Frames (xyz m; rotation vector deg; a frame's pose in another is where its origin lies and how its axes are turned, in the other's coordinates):
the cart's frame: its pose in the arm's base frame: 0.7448 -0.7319 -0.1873 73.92 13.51 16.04
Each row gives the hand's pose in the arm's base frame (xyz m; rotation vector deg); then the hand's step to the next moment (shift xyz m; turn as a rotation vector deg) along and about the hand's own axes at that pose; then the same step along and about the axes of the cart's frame.
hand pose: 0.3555 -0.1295 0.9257 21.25 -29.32 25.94
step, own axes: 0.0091 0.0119 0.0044 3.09 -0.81 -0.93
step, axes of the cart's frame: 0.0030 0.0136 -0.0072 3.21 0.66 0.57
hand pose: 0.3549 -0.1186 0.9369 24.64 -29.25 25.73
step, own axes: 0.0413 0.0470 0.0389 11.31 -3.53 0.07
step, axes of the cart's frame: 0.0040 0.0724 -0.0132 10.05 4.44 4.43
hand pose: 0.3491 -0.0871 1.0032 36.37 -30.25 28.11
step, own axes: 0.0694 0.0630 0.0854 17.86 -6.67 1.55
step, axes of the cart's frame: -0.0091 0.1241 0.0244 15.47 7.08 8.75
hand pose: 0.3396 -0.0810 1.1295 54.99 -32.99 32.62
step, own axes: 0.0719 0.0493 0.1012 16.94 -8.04 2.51
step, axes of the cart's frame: -0.0211 0.1058 0.0788 15.01 5.71 10.00
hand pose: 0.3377 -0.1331 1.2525 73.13 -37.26 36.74
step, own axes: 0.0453 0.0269 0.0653 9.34 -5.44 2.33
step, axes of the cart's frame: -0.0155 0.0455 0.0688 8.55 2.35 6.61
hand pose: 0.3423 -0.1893 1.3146 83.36 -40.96 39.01
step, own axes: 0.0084 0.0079 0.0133 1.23 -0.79 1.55
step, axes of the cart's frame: -0.0057 0.0077 0.0147 0.74 -0.06 2.00
